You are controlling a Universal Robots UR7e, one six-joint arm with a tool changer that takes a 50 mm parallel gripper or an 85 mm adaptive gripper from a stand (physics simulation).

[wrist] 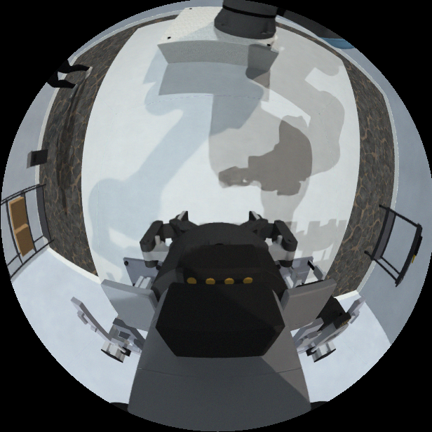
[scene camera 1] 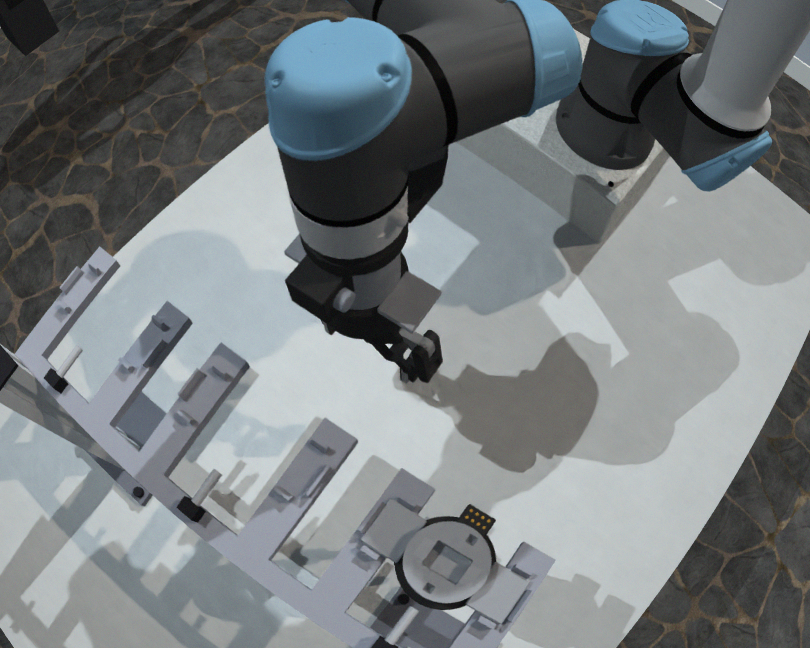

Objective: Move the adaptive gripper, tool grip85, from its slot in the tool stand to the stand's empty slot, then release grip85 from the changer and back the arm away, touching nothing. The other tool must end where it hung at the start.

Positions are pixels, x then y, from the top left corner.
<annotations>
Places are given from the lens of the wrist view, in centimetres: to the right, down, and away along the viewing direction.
adaptive gripper grip85 (wrist: 215, 252): 0, 1, 5
tool stand (wrist: 117, 341): -20, 26, 17
The marked spots on the tool stand and the adaptive gripper grip85 are 34 cm apart.
</annotations>
